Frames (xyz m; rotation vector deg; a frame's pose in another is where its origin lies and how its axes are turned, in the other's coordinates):
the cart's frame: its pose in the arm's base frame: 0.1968 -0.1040 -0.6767 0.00 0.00 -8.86
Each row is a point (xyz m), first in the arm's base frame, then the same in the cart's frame.
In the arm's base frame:
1: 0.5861 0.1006 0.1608
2: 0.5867 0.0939 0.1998
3: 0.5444 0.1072 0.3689
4: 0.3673 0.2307 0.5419
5: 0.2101 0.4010 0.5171
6: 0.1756 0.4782 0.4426
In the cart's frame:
1: 0.3531 0.2621 0.8375
2: 0.3548 0.2556 0.8765
3: 0.3109 0.2622 1.0456
4: 0.1169 0.3570 1.2186
5: -0.0646 0.5010 1.1938
6: -0.1106 0.5720 1.1193

